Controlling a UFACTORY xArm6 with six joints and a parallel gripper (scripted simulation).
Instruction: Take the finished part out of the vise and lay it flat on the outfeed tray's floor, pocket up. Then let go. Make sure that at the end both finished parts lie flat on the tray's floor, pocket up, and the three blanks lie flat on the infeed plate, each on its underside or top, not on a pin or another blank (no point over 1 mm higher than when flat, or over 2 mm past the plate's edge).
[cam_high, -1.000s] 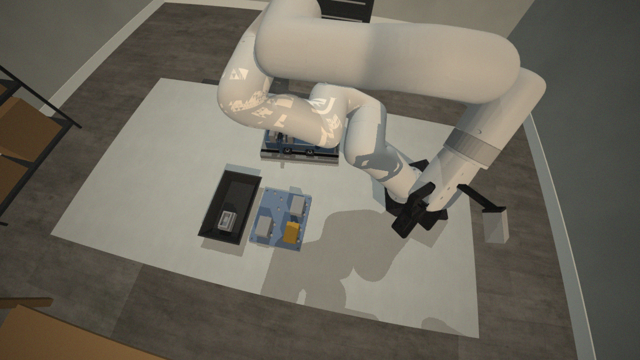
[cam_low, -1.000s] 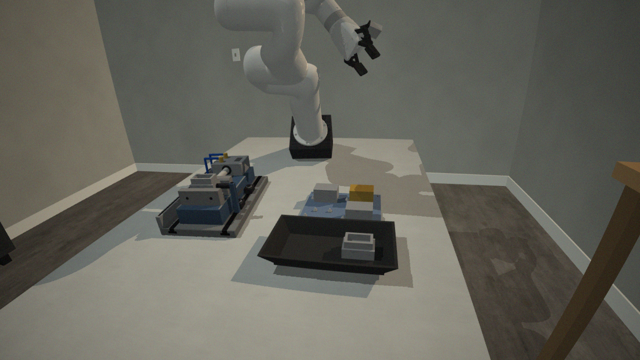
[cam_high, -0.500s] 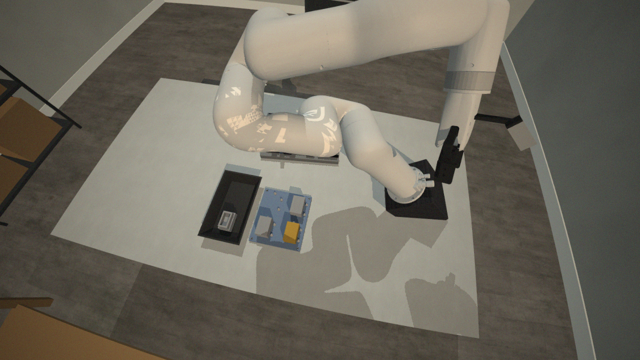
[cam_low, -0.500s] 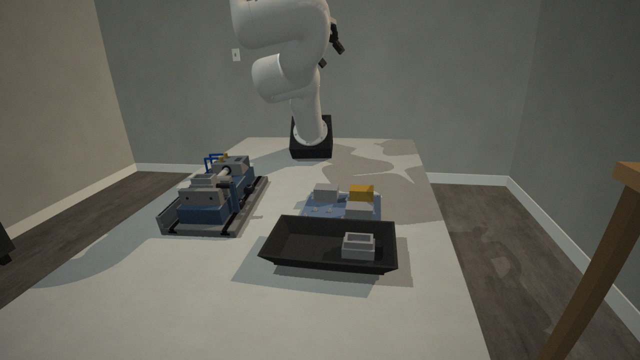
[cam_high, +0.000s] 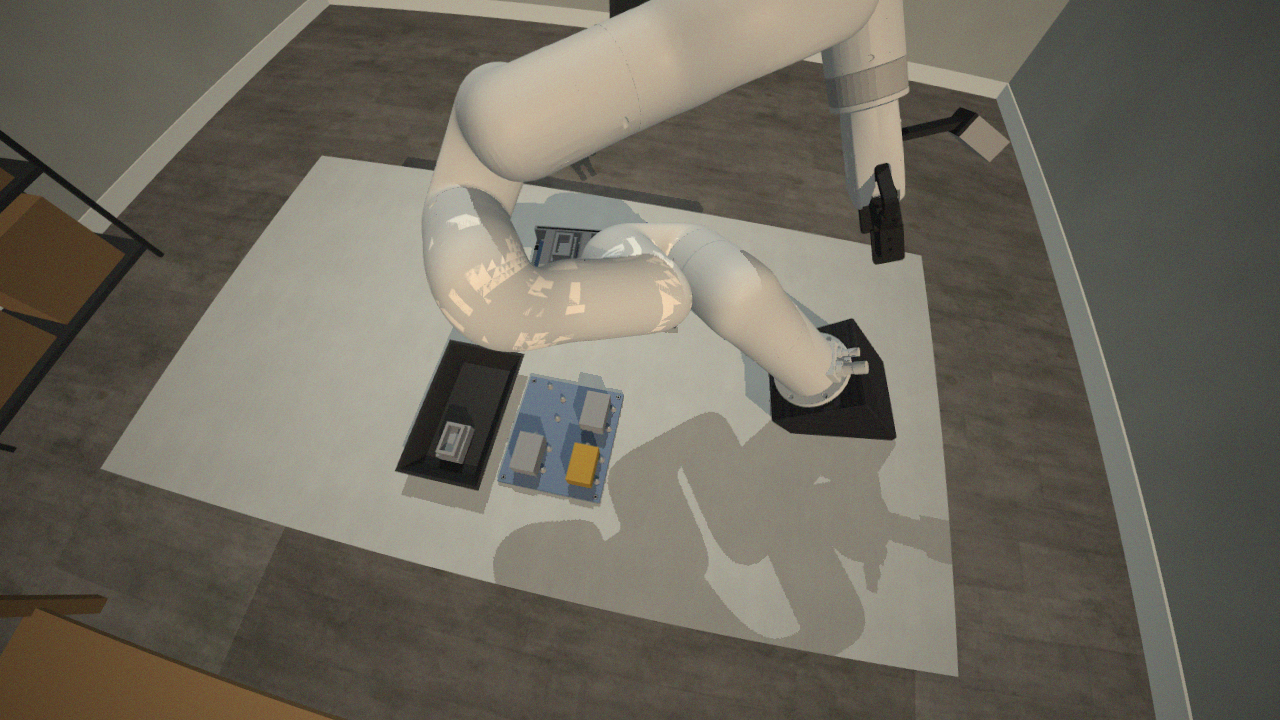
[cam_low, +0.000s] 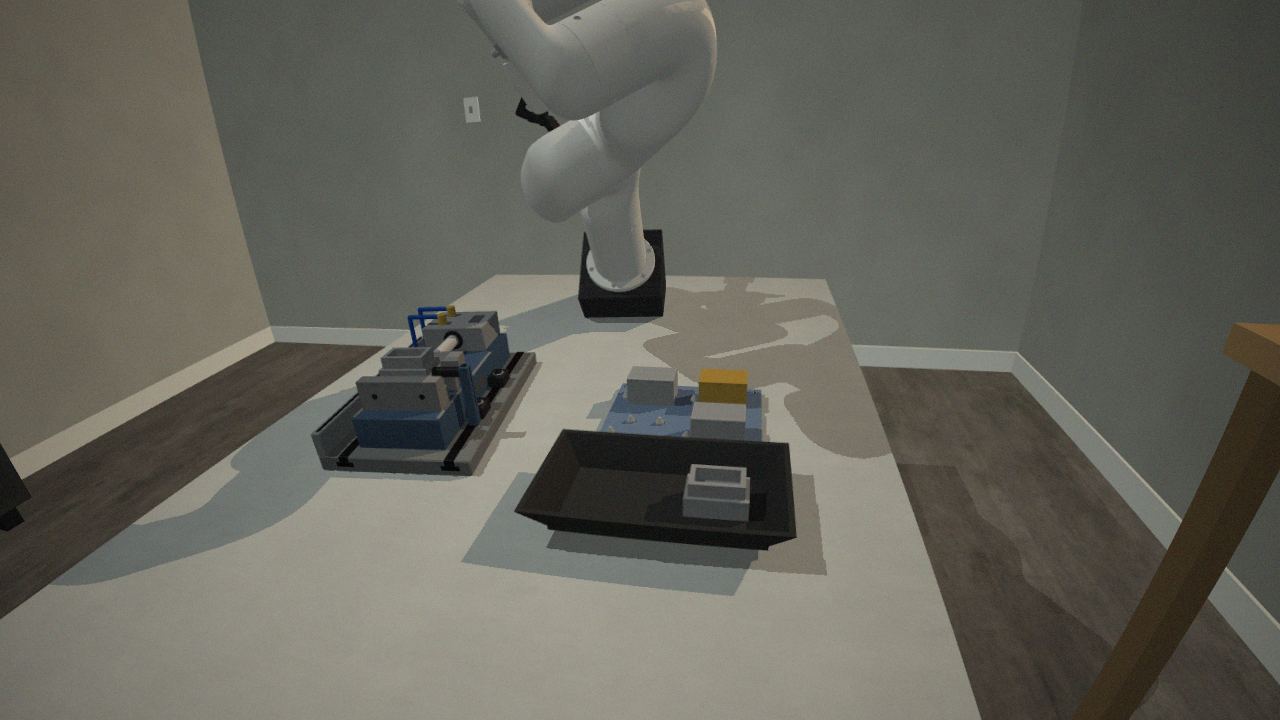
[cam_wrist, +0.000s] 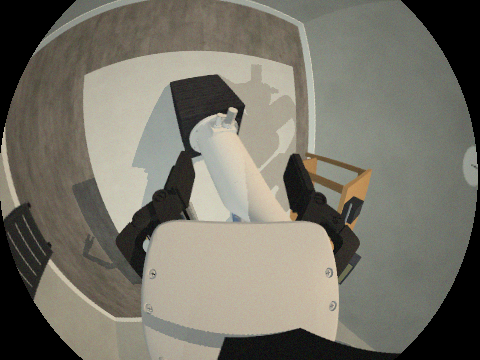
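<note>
Right now my hand is 380 mm short of the blue vise, 70 mm to the left of it and 320 mm above it. Also, from my hand: blue fixture plate 340 mm ahead, 250 mm to the left, 350 mm below; then yellow block 290 mm ahead, 290 mm to the left, 330 mm below.
</note>
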